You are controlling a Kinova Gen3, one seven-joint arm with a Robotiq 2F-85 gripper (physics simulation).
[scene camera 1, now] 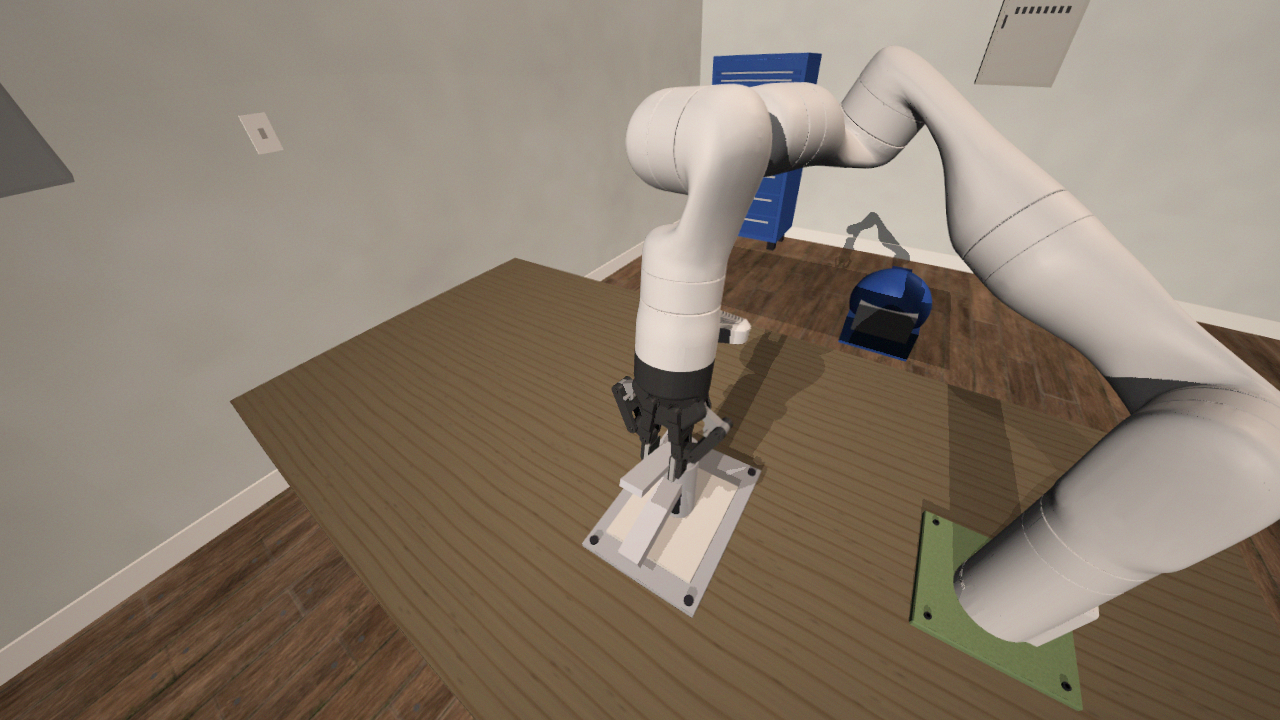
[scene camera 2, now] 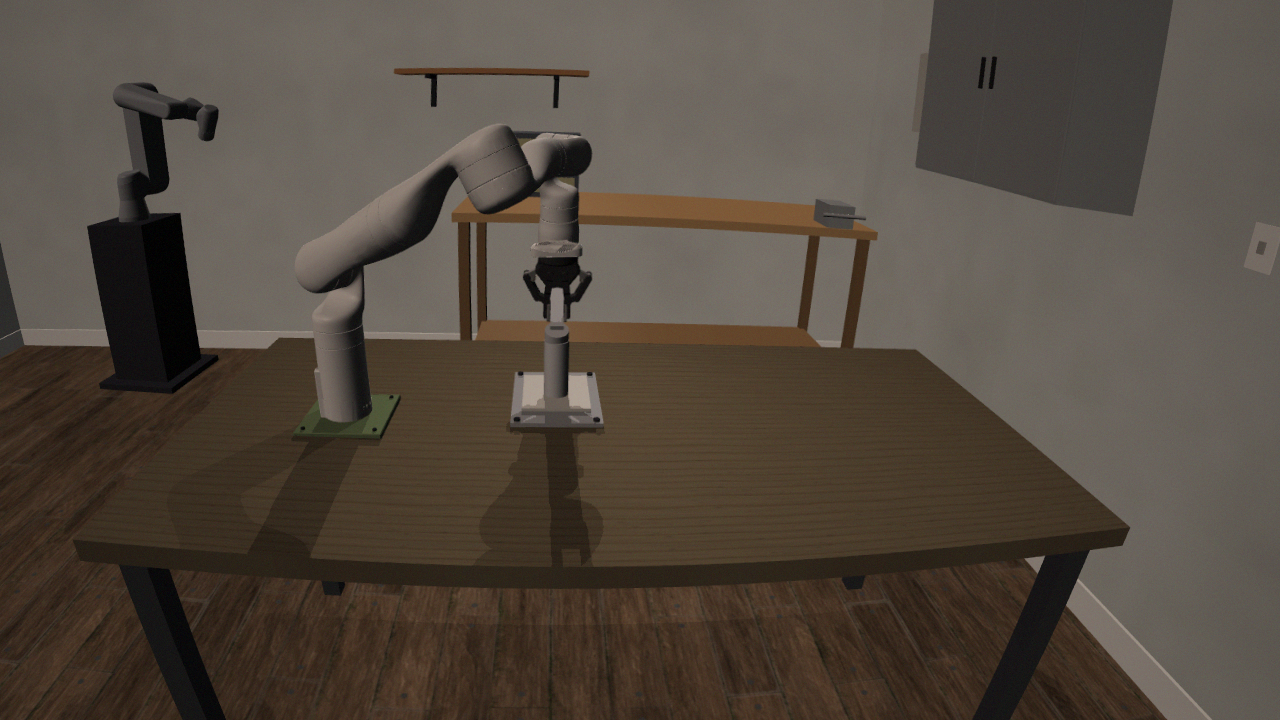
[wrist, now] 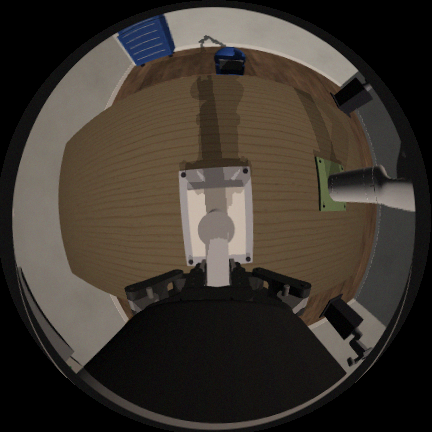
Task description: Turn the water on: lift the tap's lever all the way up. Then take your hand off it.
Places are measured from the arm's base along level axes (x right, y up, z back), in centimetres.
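Pixels of known places: gripper, fingertip midpoint: [scene camera 1: 662, 470] [scene camera 2: 556, 320] [wrist: 217, 265]; arm's base, link origin: [scene camera 1: 994, 599] [scene camera 2: 348, 411] [wrist: 334, 186].
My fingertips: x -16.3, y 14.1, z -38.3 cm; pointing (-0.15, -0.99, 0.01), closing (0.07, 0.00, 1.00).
Ahead of a thing's pixels: the offset from my fingertips to its top centre. "spot": to the spot under its first point. Level surfaces: height alone.
The tap has a grey post {spot: dx +3.3, dy -8.6, dz +1.7 cm} [scene camera 1: 687, 497] [scene camera 2: 555, 371] [wrist: 207, 229] on a light base plate {dx +4.5, dy -13.7, dz -0.4 cm} [scene camera 1: 718, 541] [scene camera 2: 556, 422] [wrist: 249, 215]. Its flat spout {dx -2.5, dy -5.0, dz +0.3 cm} [scene camera 1: 646, 532] reaches out low over the plate in scene camera 1. The pale lever {dx -0.5, dy +4.8, dz +0.1 cm} [scene camera 1: 633, 481] [scene camera 2: 557, 300] [wrist: 218, 255] is tilted upward from the top of the post, with a gap above the spout. My gripper [scene camera 1: 662, 461] [scene camera 2: 556, 311] [wrist: 217, 265] points down and is shut on the lever, one finger on each side. The fingers hide part of the lever in scene camera 1.
The wooden table {dy -15.0 cm} [scene camera 1: 429, 402] [scene camera 2: 760, 447] [wrist: 125, 200] carries the tap and the arm's green mounting plate [scene camera 1: 1002, 653] [scene camera 2: 384, 416] [wrist: 325, 200]. A blue drawer cabinet [scene camera 1: 768, 67] [wrist: 146, 40] and a blue rounded object [scene camera 1: 890, 308] [wrist: 230, 60] stand on the floor beyond the table.
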